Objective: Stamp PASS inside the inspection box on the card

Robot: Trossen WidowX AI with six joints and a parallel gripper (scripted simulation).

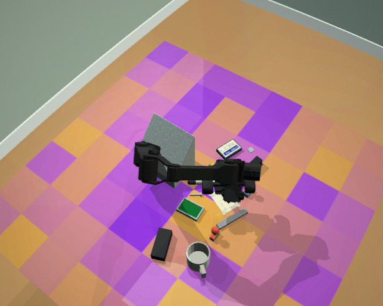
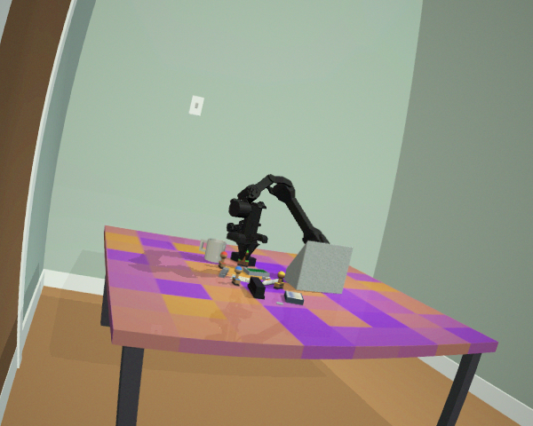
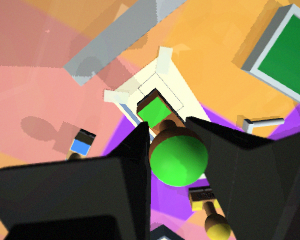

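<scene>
Now: the card 2 cm behind my gripper tip, 1 cm to the left of it and 7 cm below it. The rest, counted from my gripper tip: blue-knobbed stamp (5 cm ahead, 9 cm to the left, 5 cm below); green-knobbed stamp (right at my gripper tip); grey bar (5 cm ahead, 4 cm to the right, 7 cm below).
</scene>
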